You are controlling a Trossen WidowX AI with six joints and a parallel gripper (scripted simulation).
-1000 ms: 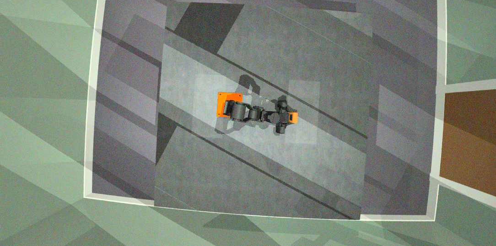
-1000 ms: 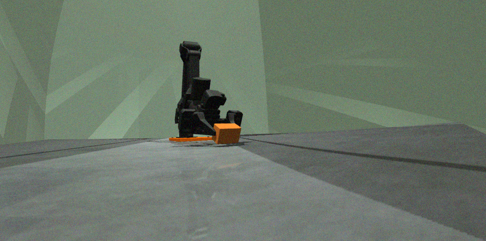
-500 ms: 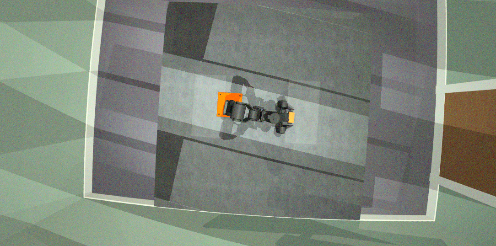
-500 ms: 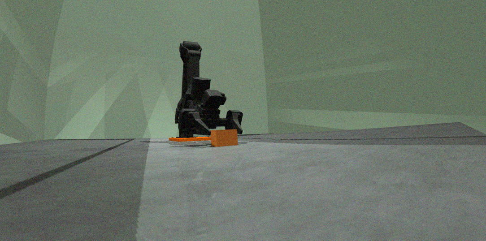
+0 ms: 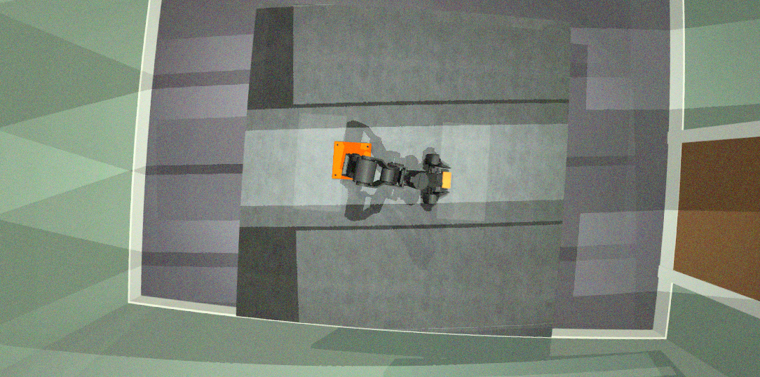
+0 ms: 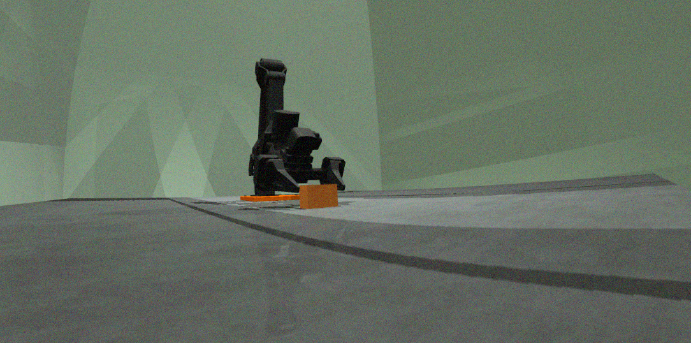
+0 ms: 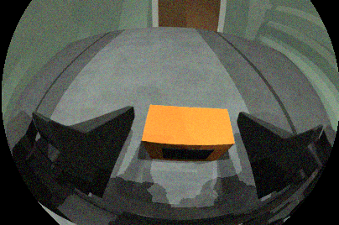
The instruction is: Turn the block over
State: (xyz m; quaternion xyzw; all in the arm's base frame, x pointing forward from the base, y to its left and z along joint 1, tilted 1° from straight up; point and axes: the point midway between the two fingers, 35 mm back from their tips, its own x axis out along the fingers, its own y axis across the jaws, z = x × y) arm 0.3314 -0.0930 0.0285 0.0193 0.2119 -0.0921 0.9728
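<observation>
Right now the orange block is 20 mm behind my gripper tip and 10 mm below it.
</observation>
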